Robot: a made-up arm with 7 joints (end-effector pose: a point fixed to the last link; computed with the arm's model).
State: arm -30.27 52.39 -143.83 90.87 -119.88 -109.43 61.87
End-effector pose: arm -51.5 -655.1 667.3 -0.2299 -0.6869 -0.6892 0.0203
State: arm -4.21 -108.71 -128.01 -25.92 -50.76 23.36 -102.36
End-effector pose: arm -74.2 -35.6 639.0 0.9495 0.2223 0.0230 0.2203
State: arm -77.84 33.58 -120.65 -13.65 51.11 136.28 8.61
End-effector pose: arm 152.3 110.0 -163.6 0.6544 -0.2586 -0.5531 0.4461
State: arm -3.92 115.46 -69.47 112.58 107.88 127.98 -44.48
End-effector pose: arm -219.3 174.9 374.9 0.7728 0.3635 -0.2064 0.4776
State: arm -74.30 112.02 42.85 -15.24 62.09 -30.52 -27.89
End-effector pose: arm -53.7 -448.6 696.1 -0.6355 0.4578 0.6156 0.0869
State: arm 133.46 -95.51 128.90 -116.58 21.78 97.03 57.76
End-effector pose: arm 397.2 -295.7 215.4 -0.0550 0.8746 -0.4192 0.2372
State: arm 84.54 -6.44 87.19 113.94 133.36 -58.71 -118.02
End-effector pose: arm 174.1 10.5 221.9 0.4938 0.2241 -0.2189 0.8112
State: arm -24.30 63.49 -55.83 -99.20 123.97 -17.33 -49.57
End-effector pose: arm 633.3 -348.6 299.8 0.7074 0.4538 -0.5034 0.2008
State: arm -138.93 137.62 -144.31 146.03 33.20 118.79 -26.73
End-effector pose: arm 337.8 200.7 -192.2 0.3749 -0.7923 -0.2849 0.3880
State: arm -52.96 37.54 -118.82 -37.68 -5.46 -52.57 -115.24
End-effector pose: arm -285.2 -47.1 -304.1 -0.6509 0.3393 -0.1803 0.6547
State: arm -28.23 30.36 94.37 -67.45 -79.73 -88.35 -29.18
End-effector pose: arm -252.1 279.9 131.5 -0.1838 -0.8621 0.1772 0.4377
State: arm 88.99 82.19 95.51 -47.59 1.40 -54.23 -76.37
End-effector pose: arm 71.8 387.0 -124.6 0.0264 0.8597 -0.2289 0.4558
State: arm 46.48 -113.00 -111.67 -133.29 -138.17 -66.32 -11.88
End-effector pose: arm 468.9 -473.4 363.0 0.9696 0.2231 0.0746 0.0666
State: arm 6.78 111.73 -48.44 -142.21 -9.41 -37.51 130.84
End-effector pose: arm 338.5 -469.2 775.9 0.6707 -0.3367 -0.5729 0.3295
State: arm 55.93 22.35 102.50 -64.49 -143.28 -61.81 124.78
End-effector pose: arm -216.8 109.4 -677.1 -0.3185 0.3006 -0.4555 0.7751
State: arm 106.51 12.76 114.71 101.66 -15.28 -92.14 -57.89
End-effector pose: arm -355.9 -415.4 -49.4 0.3119 -0.2742 0.6511 0.6353
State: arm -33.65 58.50 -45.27 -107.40 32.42 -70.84 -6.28
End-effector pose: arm 94.3 -715.6 193.8 0.9176 -0.2042 -0.3162 0.1280
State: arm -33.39 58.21 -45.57 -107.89 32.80 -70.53 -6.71
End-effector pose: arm 94.7 -714.3 194.9 0.9208 -0.2003 -0.3088 0.1292
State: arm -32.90 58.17 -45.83 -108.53 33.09 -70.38 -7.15
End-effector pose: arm 95.3 -712.2 199.5 0.9244 -0.1982 -0.2977 0.1330
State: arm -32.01 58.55 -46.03 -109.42 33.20 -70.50 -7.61
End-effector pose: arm 95.8 -708.6 209.7 0.9285 -0.1992 -0.2798 0.1408
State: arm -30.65 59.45 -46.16 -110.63 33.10 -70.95 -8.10
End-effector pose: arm 95.6 -702.9 226.8 0.9330 -0.2040 -0.2535 0.1536
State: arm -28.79 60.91 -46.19 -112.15 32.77 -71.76 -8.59
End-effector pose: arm 93.9 -694.5 250.8 0.9368 -0.2130 -0.2185 0.1713
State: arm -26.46 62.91 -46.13 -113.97 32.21 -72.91 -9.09
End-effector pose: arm 89.4 -683.1 280.8 0.9388 -0.2260 -0.1745 0.1929
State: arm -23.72 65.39 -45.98 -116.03 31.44 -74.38 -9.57
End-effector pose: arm 81.0 -668.3 315.1 0.9375 -0.2427 -0.1225 0.2171
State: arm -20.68 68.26 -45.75 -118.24 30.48 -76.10 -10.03
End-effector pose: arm 67.9 -650.2 351.3 0.9320 -0.2620 -0.0643 0.2420
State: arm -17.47 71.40 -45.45 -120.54 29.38 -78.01 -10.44
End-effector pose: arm 50.3 -629.4 387.1 0.9214 -0.2831 -0.0021 0.2661
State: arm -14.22 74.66 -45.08 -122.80 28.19 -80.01 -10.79
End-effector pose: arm 28.7 -606.7 420.2 0.9059 -0.3047 0.0610 0.2877
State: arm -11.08 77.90 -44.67 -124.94 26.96 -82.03 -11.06
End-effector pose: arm 4.8 -583.4 449.0 0.8863 -0.3257 0.1218 0.3058
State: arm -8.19 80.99 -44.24 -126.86 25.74 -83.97 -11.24
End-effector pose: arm -19.5 -560.8 472.7 0.8644 -0.3448 0.1776 0.3200
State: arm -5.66 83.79 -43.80 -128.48 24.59 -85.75 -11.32
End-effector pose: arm -42.3 -540.2 491.3 0.8422 -0.3615 0.2257 0.3303
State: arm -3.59 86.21 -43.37 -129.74 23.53 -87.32 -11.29
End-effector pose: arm -62.0 -522.6 505.3 0.8219 -0.3755 0.2646 0.3370
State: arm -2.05 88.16 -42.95 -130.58 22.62 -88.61 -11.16
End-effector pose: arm -77.4 -509.0 515.3 0.8054 -0.3866 0.2928 0.3408
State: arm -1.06 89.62 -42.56 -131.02 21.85 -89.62 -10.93
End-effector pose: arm -87.7 -499.6 522.4 0.7939 -0.3953 0.3106 0.3422
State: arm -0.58 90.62 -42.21 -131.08 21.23 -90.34 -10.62
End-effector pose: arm -93.2 -494.4 527.2 0.7876 -0.4015 0.3188 0.3419
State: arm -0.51 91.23 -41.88 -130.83 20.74 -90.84 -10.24
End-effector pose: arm -94.8 -492.6 530.3 0.7856 -0.4064 0.3192 0.3404
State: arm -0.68 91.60 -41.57 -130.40 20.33 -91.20 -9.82
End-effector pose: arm -93.9 -493.0 532.4 0.7862 -0.4103 0.3149 0.3382
